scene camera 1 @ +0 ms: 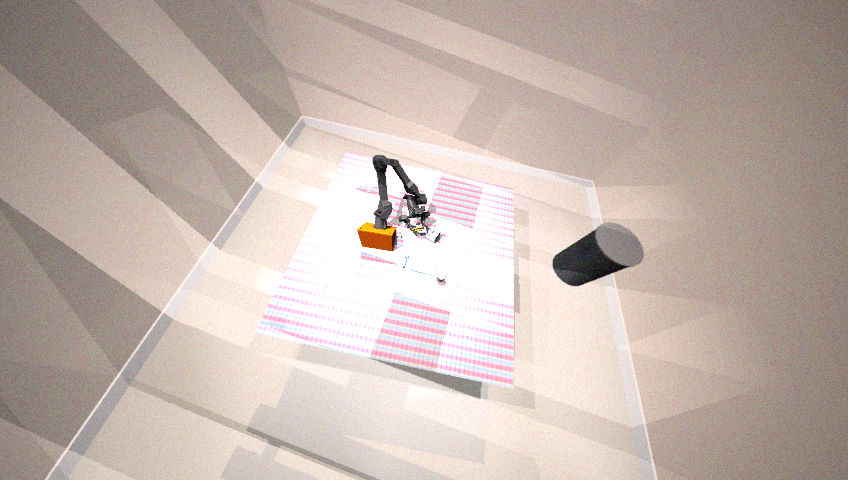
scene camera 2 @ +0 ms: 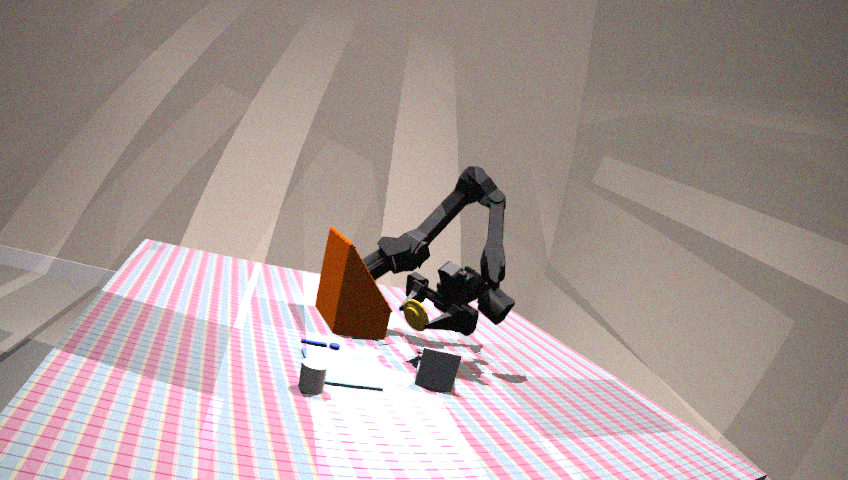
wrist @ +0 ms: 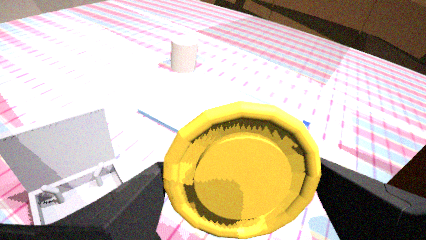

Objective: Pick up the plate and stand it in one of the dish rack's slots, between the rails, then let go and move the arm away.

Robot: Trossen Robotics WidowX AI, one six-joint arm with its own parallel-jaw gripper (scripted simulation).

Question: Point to a yellow plate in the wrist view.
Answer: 244, 163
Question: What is the gripper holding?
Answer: A yellow plate.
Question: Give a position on a pale blue sheet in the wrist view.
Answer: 176, 106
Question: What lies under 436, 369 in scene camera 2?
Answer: A dish rack.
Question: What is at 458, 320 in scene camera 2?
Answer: The gripper.
